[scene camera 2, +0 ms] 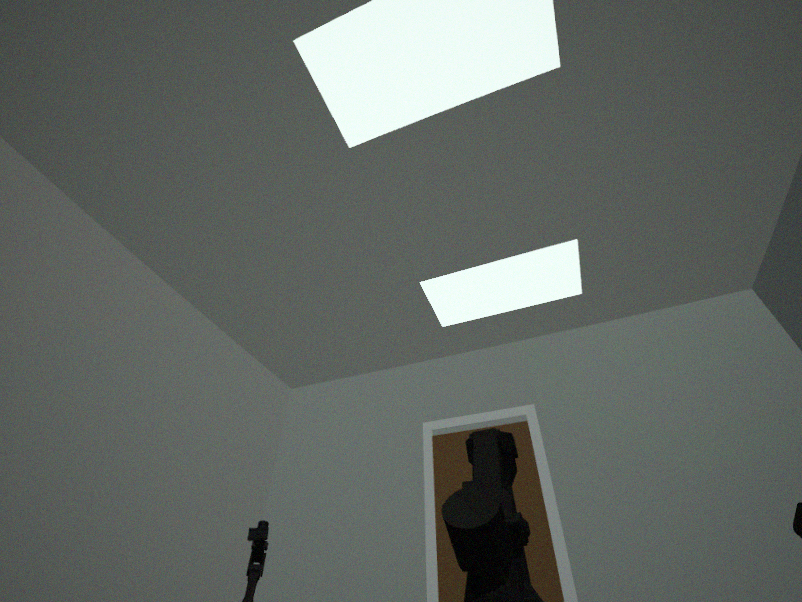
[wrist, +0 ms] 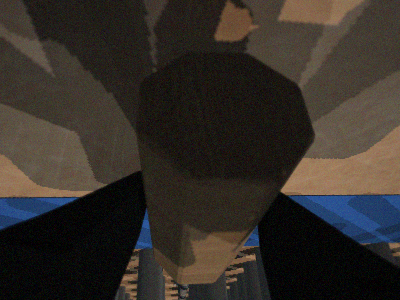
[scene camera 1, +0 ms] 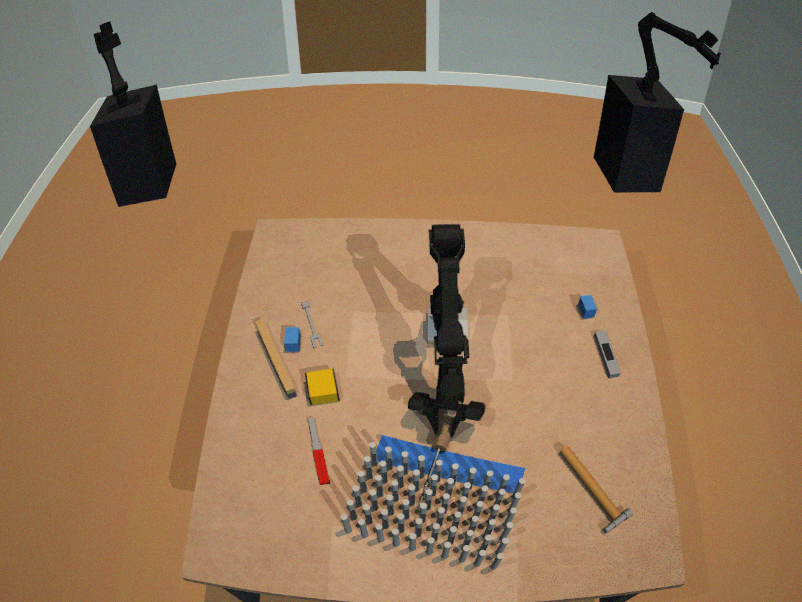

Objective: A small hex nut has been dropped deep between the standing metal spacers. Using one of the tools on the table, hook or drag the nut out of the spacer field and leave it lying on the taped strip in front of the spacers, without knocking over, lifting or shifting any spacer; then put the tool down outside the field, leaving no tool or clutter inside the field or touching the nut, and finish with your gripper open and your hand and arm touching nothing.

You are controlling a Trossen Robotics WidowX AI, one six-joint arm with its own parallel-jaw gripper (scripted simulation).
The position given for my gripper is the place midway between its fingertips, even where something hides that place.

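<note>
There is a hook tool (wrist: 219, 134), which is out of frame in scene camera 2. A yellow block (scene camera 1: 322, 387) is here as well, and for scene camera 2 the block too is out of frame. I also see a hammer (scene camera 1: 582, 473) and a blue taped strip (scene camera 1: 465, 463). As for my own gripper (scene camera 1: 444, 435), the wrist view has it as well (wrist: 204, 191).
</note>
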